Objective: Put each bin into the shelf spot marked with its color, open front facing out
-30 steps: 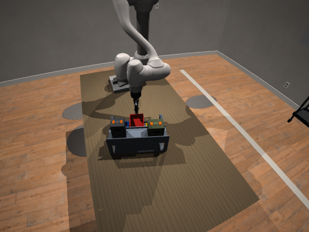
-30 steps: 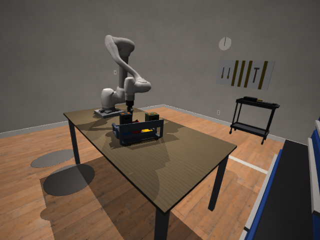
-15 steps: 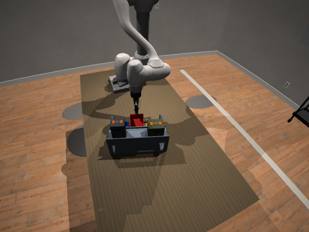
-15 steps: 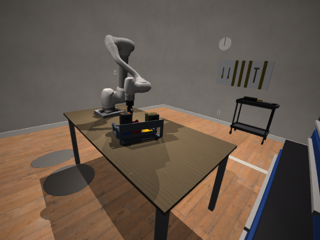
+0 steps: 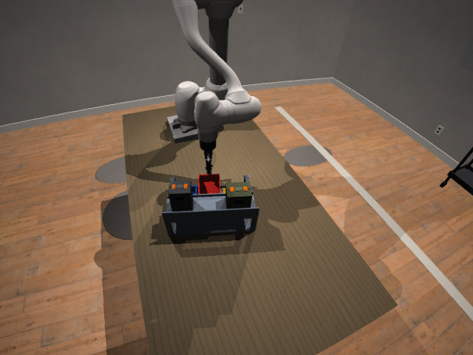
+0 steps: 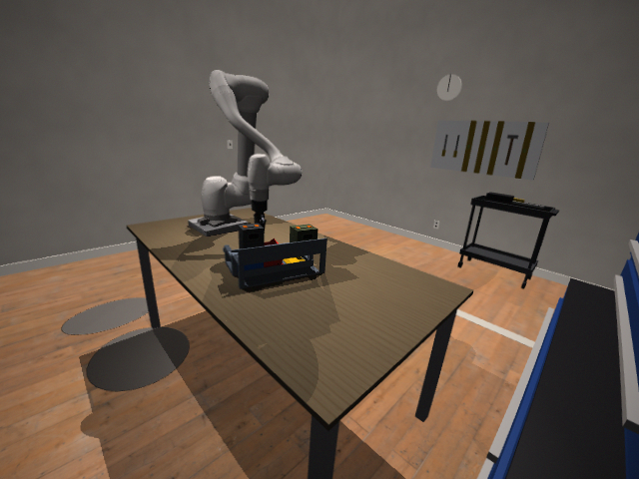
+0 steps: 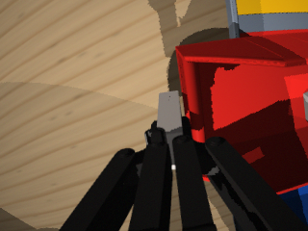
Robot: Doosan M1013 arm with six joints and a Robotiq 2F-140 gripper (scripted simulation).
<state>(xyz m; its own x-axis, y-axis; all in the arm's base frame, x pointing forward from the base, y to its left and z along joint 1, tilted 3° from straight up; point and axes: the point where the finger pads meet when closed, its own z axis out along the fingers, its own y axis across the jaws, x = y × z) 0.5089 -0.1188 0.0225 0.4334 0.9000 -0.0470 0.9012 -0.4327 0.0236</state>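
Right now my hand is 9 cm short of the red bin and 4 cm to the left of it. Round my hand: green toolbox (28 cm ahead, 9 cm above, 1 cm to the right); then dark box (21 cm to the right, 18 cm ahead, 11 cm above); then blue bin (17 cm to the right, 9 cm ahead, 1 cm below).
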